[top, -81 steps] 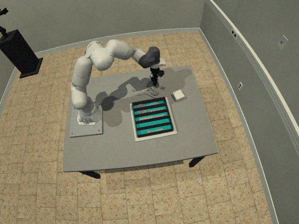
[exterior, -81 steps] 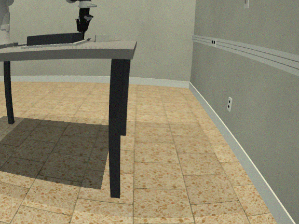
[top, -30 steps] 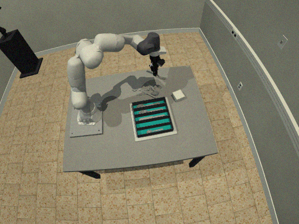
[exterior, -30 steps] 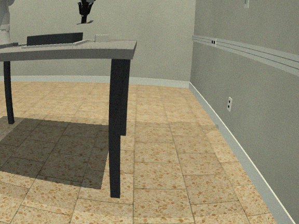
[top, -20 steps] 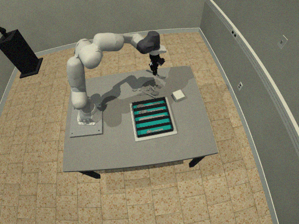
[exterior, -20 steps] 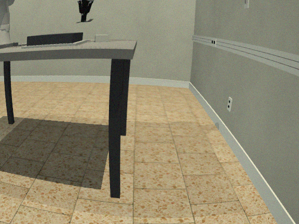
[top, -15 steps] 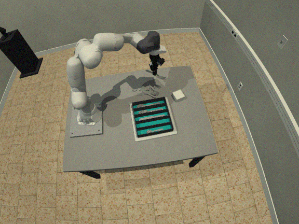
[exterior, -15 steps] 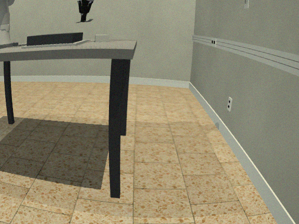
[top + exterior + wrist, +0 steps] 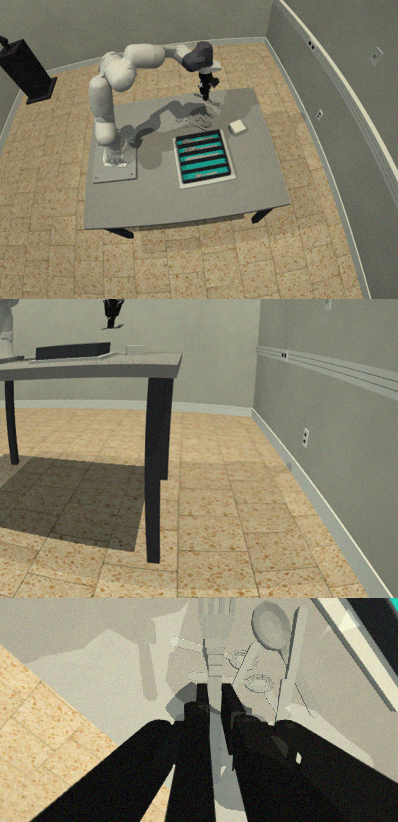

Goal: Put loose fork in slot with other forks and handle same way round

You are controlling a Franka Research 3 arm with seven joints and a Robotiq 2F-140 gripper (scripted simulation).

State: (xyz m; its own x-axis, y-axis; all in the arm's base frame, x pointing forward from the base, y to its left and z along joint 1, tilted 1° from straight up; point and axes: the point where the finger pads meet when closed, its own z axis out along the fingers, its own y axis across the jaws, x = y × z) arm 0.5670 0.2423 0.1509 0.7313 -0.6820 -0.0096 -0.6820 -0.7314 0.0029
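Now: the knife 34 cm to the right of my hand, 16 cm below it and 6 cm behind it. Also, from my hand: white box (18 cm ahead, 17 cm to the right, 15 cm below).
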